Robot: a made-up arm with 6 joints. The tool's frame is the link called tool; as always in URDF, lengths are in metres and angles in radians. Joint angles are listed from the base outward. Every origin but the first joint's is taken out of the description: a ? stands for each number. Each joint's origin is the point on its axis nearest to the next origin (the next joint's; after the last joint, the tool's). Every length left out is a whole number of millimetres.
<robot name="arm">
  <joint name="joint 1" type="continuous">
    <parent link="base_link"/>
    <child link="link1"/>
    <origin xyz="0 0 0.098"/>
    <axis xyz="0 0 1"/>
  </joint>
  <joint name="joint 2" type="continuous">
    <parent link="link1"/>
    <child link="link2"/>
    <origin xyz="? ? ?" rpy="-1.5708 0 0"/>
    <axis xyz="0 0 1"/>
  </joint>
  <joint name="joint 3" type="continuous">
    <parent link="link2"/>
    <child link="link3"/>
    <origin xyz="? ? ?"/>
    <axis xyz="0 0 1"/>
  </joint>
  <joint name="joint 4" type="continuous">
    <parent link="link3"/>
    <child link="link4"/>
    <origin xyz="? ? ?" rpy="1.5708 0 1.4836"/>
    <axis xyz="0 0 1"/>
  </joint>
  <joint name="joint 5" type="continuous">
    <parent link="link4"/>
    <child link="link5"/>
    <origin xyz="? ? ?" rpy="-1.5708 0 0"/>
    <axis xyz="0 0 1"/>
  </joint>
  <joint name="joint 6" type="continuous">
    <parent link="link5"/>
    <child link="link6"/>
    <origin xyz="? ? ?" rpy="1.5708 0 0"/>
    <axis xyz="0 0 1"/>
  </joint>
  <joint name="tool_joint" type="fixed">
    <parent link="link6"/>
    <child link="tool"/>
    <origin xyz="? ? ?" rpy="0 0 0"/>
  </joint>
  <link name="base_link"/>
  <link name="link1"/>
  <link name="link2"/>
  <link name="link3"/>
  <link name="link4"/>
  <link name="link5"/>
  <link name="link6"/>
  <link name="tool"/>
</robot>
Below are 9 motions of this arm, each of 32 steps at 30 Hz.
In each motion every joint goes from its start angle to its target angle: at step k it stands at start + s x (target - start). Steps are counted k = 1, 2, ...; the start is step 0. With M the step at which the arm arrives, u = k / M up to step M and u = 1 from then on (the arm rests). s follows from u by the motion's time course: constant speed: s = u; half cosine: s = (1 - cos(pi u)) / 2; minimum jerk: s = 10 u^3 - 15 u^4 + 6 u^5.
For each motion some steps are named. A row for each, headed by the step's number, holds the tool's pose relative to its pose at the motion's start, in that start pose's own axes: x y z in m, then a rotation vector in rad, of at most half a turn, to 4 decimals.
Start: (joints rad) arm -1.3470 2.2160 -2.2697 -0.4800 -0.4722 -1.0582
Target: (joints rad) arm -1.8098 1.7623 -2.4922 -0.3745 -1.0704 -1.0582
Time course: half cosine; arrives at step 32
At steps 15, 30, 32:
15: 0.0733 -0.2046 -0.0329 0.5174 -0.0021 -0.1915
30: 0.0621 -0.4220 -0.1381 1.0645 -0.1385 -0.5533
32: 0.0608 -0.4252 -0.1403 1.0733 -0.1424 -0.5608

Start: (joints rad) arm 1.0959 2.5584 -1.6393 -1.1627 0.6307 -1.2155
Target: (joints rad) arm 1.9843 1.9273 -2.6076 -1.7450 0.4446 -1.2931
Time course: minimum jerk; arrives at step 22
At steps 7, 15, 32:
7: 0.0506 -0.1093 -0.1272 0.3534 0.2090 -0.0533
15: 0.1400 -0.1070 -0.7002 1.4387 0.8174 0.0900
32: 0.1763 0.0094 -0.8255 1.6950 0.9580 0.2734

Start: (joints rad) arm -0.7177 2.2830 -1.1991 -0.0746 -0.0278 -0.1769
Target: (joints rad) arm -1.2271 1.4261 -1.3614 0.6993 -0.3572 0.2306
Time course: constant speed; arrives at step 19
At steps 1, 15, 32:
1: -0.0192 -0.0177 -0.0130 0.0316 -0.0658 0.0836
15: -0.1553 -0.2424 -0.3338 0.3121 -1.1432 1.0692
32: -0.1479 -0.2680 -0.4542 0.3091 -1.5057 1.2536

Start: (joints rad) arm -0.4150 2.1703 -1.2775 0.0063 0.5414 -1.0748
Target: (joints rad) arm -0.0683 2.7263 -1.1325 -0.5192 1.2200 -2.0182
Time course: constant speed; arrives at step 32
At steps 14, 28, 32:
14: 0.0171 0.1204 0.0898 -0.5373 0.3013 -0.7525
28: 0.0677 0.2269 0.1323 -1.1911 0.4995 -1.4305
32: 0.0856 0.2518 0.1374 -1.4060 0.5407 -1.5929

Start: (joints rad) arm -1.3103 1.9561 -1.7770 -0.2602 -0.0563 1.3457
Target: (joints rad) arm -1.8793 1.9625 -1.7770 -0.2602 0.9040 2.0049
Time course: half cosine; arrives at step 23
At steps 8, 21, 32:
8: -0.0706 -0.0593 -0.0105 0.3174 -0.1046 0.2014
21: -0.2285 -0.1933 -0.1216 1.0462 -0.6135 0.8457
32: -0.2318 -0.1960 -0.1258 1.0628 -0.6307 0.8637

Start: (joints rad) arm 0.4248 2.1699 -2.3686 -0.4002 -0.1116 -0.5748
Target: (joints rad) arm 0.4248 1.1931 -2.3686 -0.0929 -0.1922 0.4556
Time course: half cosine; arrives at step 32
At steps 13, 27, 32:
13: -0.1266 -0.1805 -0.0743 0.2581 -0.2805 0.4537
27: -0.2862 -0.3965 -0.3447 0.3787 -0.9930 1.1141
32: -0.2971 -0.4102 -0.3795 0.3642 -1.0775 1.1688

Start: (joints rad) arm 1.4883 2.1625 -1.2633 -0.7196 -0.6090 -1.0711
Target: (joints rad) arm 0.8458 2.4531 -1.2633 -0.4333 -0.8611 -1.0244
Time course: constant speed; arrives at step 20
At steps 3, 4, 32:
3: 0.0433 0.0239 -0.0147 0.0082 0.0921 0.0868
4: 0.0571 0.0322 -0.0206 0.0121 0.1236 0.1153
32: 0.2229 0.1789 -0.1712 0.1492 0.6736 0.5330

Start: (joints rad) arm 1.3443 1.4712 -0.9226 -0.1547 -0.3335 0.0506
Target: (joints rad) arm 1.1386 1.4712 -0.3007 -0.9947 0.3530 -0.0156
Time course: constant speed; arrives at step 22
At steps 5, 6, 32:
5: 0.0724 -0.0098 -0.0204 -0.0253 0.3042 -0.1779
6: 0.0863 -0.0118 -0.0262 -0.0313 0.3648 -0.2126
32: 0.2603 -0.0376 -0.1748 -0.1990 1.2781 -0.7618

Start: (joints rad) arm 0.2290 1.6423 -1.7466 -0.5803 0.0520 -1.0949
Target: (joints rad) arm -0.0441 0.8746 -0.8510 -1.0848 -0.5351 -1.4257
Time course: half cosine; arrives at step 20
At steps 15, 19, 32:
15: 0.0468 0.0275 -0.1627 0.2358 -0.0902 -0.7487
19: 0.0456 0.0437 -0.1896 0.2611 -0.1265 -0.8647
32: 0.0455 0.0445 -0.1908 0.2622 -0.1282 -0.8697

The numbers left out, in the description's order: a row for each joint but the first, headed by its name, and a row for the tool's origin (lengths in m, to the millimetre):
joint 2: 0 0 0
joint 3: -0.244 -0.033 0
joint 4: 0.359 -0.063 0
joint 5: 0 0 0
joint 6: 0 -0.074 0
tool: 0 0 0

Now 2 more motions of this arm.
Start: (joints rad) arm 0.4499 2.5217 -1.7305 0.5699 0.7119 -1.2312
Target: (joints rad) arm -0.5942 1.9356 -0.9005 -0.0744 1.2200 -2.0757
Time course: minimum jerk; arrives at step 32
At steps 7, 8, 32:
7: 0.0339 -0.0171 -0.0196 -0.0087 0.0467 -0.0206
8: 0.0482 -0.0230 -0.0278 -0.0141 0.0654 -0.0284
32: 0.4193 0.0841 -0.2275 -0.5352 0.2390 -0.1287

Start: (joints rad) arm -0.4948 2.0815 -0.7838 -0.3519 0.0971 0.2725
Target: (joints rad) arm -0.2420 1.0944 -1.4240 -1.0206 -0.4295 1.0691
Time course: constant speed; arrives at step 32
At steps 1, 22, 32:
1: -0.0185 0.0012 -0.0099 -0.0013 -0.0674 -0.0019
22: -0.2171 0.0599 -0.4155 -0.3056 -1.3909 -0.1316
32: -0.1318 0.0693 -0.6456 -0.5530 -1.9133 -0.3092

